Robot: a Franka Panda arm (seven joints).
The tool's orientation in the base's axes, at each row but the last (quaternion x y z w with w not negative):
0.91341, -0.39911, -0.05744, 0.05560
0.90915, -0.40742, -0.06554, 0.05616
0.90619, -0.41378, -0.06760, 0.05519
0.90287, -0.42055, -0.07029, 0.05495
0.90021, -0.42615, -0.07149, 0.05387
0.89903, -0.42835, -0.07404, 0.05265
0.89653, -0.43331, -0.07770, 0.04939
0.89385, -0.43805, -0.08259, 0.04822
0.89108, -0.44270, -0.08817, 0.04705
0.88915, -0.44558, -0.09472, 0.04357
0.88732, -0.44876, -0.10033, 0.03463
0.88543, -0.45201, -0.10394, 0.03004
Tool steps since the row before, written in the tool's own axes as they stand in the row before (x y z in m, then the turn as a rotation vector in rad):
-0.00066, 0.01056, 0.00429, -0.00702, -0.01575, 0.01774
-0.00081, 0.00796, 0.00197, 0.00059, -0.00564, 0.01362
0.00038, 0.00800, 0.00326, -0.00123, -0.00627, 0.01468
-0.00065, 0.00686, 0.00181, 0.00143, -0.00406, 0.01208
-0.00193, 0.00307, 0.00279, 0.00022, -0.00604, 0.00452
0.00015, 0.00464, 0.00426, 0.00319, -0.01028, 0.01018
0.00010, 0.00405, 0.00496, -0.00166, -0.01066, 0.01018
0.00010, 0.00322, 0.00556, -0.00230, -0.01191, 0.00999
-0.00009, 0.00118, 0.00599, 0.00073, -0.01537, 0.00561
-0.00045, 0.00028, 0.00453, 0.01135, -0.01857, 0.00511
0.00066, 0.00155, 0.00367, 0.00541, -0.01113, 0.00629
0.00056, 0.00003, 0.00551, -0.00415, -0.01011, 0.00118
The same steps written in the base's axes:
-0.00872, -0.00688, -0.00264, 0.00400, 0.01481, -0.01941
-0.00670, -0.00476, -0.00064, 0.00228, 0.00263, -0.01434
-0.00624, -0.00564, -0.00199, 0.00139, 0.00437, -0.01534
-0.00588, -0.00397, -0.00064, 0.00187, 0.00102, -0.01265
-0.00403, -0.00054, -0.00210, 0.00394, 0.00348, -0.00542
-0.00420, -0.00316, -0.00347, 0.00801, 0.00365, -0.01192
-0.00396, -0.00269, -0.00425, 0.00533, 0.00769, -0.01151
-0.00349, -0.00213, -0.00496, 0.00595, 0.00896, -0.01145
-0.00217, -0.00068, -0.00567, 0.01132, 0.00866, -0.00807
-0.00142, 0.00022, -0.00433, 0.02014, 0.00207, -0.00948
-0.00161, -0.00135, -0.00345, 0.01059, 0.00245, -0.00863
-0.00087, -0.00024, -0.00546, 0.00542, 0.00936, -0.00199

